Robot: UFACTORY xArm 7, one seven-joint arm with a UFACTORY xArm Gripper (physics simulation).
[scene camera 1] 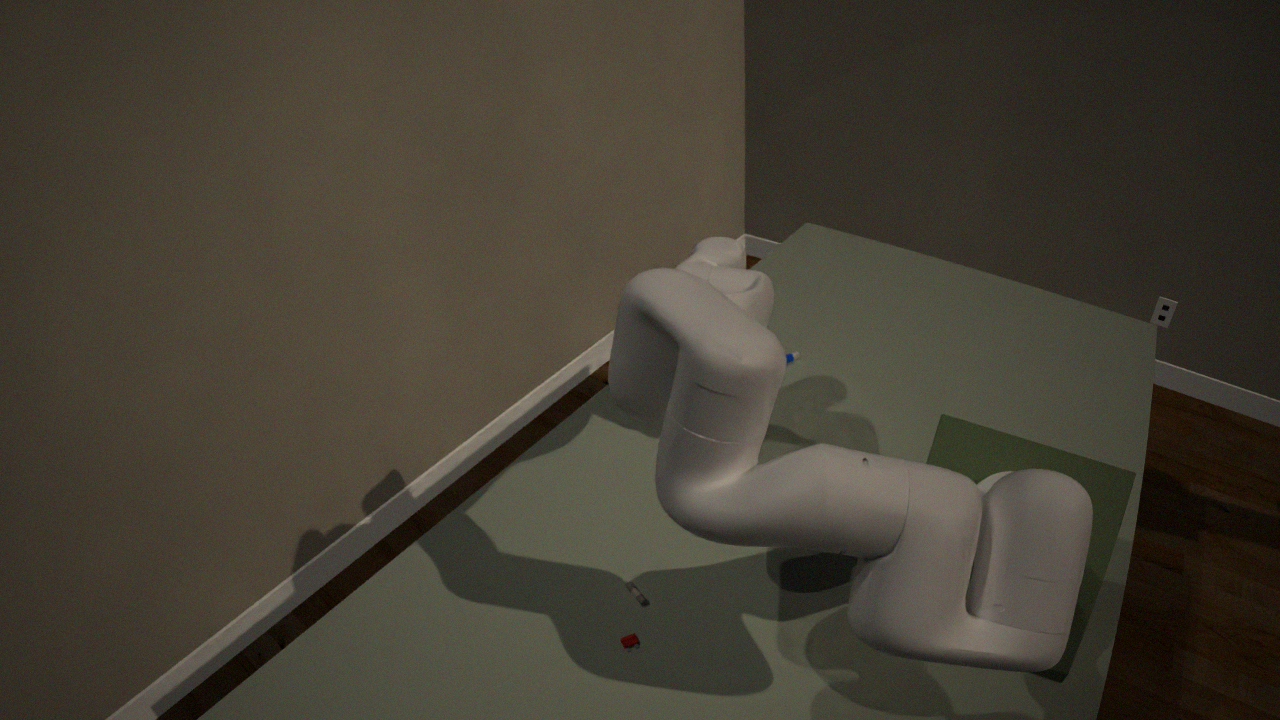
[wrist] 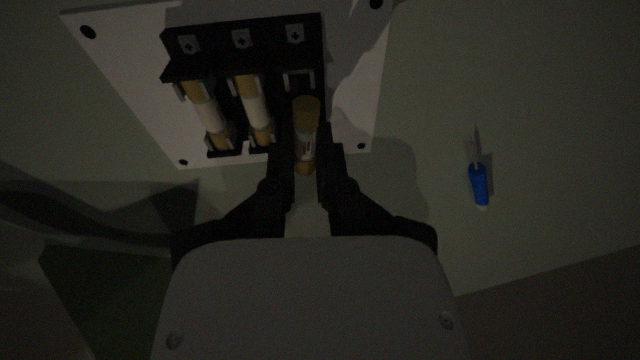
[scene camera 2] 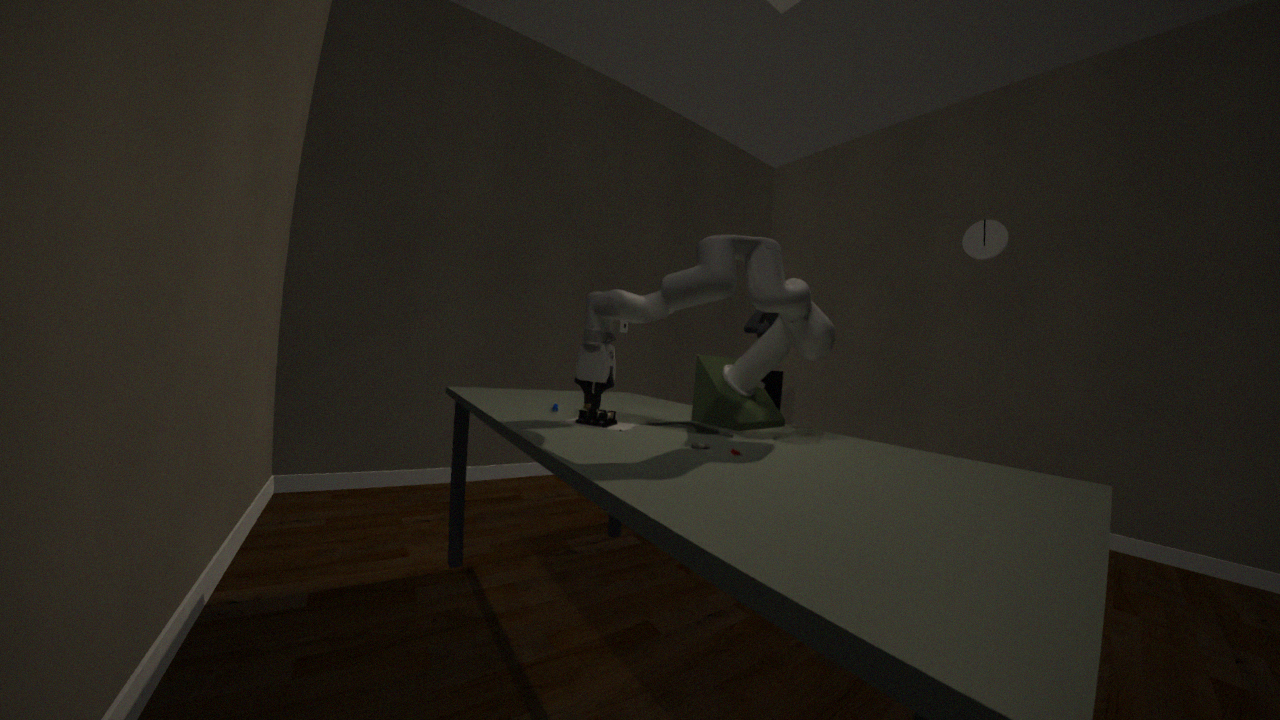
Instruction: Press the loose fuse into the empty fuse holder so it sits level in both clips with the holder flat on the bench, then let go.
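Pixels of known places: gripper, fingertip midpoint: (wrist: 305, 139) (scene camera 2: 591, 408); arm's base at its link origin: (scene camera 2: 737, 381).
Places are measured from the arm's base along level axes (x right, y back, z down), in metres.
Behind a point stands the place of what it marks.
Note:
My gripper (wrist: 305, 139) {x 0.033, y -0.481, z 0.097 m} (scene camera 2: 592, 415) {x 0.033, y -0.481, z 0.097 m} is shut on the loose fuse (wrist: 306, 114) {x 0.016, y -0.505, z 0.084 m}, which has brass caps and a pale middle. The fuse is over the right-hand bay of the black fuse holder (wrist: 215, 42) {x -0.032, y -0.493, z 0.122 m} (scene camera 2: 608, 421) {x -0.042, y -0.465, z 0.119 m}. Its far cap is on the near side of the empty far clip (wrist: 299, 80), which shows uncovered. The near clip of that bay is hidden by the fuse and fingers. Two other fuses (wrist: 209, 115) {x -0.020, y -0.462, z 0.102 m} (wrist: 256, 109) {x 0.000, y -0.481, z 0.101 m} sit in the left and middle bays. In scene camera 1 the arm hides the gripper and holder.
The holder is on a white plate (wrist: 135, 100) {x -0.061, y -0.421, z 0.131 m} on the bench (wrist: 550, 100) {x 0.188, y -0.596, z 0.133 m} (scene camera 1: 966, 304) {x 0.702, y -0.294, z 0.133 m} (scene camera 2: 850, 501) {x -0.633, y -0.369, z 0.133 m}. A blue-handled screwdriver (wrist: 478, 185) {x 0.234, y -0.512, z 0.121 m} (scene camera 1: 791, 357) {x 0.276, y -0.493, z 0.122 m} (scene camera 2: 554, 408) {x 0.213, y -0.524, z 0.125 m} lies to the right in the wrist view. A red piece (scene camera 1: 630, 641) {x -0.350, y -0.322, z 0.128 m} (scene camera 2: 735, 452) {x -0.357, y -0.332, z 0.128 m} and a small grey cylinder (scene camera 1: 636, 592) {x -0.290, y -0.366, z 0.124 m} (scene camera 2: 699, 445) {x -0.291, y -0.373, z 0.127 m} lie farther off.

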